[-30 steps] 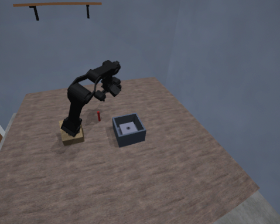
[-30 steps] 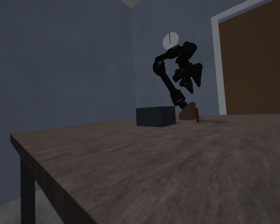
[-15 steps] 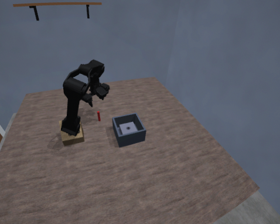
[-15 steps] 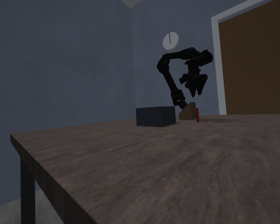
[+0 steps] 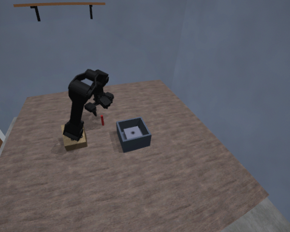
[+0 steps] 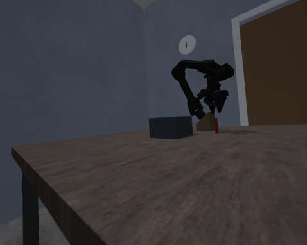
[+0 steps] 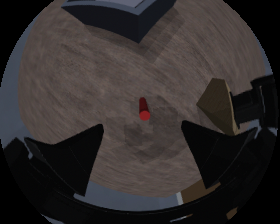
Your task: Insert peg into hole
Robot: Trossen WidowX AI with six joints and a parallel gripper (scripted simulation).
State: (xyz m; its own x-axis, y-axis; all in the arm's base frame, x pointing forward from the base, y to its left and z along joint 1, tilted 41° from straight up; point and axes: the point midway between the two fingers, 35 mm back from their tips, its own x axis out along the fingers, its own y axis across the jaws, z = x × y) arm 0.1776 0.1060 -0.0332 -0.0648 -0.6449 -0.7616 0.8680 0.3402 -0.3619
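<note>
Right now my hand is 100 mm above the red peg. From my hand the other things lie so: grey plate 130 mm ahead, 190 mm to the right, 90 mm below; then box 130 mm ahead, 190 mm to the right, 110 mm below.
</note>
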